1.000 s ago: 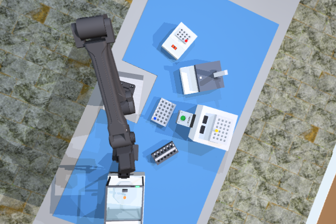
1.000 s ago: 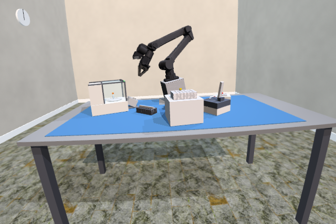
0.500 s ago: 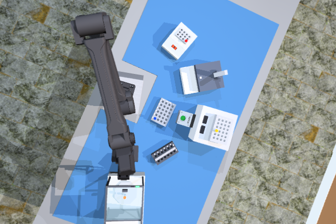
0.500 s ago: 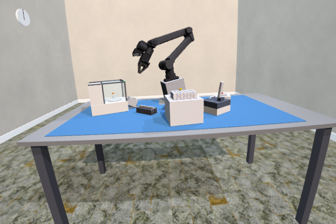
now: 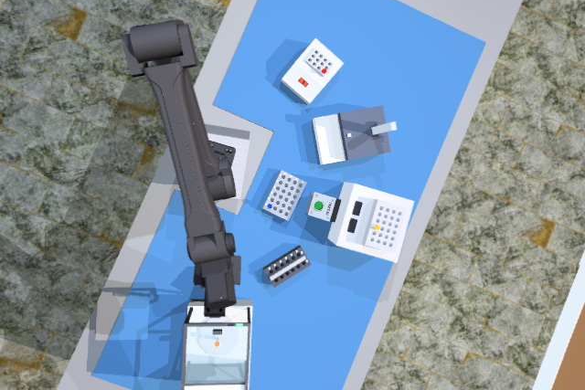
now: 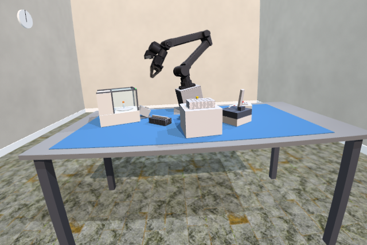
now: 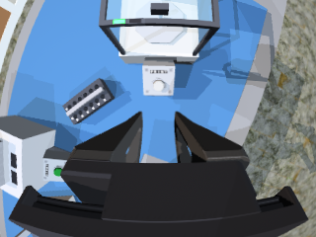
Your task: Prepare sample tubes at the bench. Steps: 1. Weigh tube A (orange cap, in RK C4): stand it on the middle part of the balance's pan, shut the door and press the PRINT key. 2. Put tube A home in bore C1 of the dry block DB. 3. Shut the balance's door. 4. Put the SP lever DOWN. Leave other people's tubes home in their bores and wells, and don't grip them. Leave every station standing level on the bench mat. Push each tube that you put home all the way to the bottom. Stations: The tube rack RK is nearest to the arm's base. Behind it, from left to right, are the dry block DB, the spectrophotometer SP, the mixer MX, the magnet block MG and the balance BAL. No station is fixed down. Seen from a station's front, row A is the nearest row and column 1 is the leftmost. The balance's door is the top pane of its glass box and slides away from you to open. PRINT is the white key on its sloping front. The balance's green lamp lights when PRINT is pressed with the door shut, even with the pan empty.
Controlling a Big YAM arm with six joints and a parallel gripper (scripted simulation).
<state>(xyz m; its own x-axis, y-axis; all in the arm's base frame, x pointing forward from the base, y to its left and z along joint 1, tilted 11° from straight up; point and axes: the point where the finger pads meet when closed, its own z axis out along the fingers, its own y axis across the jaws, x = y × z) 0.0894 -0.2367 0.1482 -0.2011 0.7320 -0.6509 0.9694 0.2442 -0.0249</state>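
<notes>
Now: hand 17 cm to the left of the balance door, 7 cm above it and 4 cm short of it. From my hand the other things lie so: tube rack RK (26 cm below, 23 cm to the left, 12 cm ahead); then white key (21 cm below, 5 cm to the right, 1 cm ahead); then black magnet block (26 cm below, 19 cm ahead, 3 cm to the left).
</notes>
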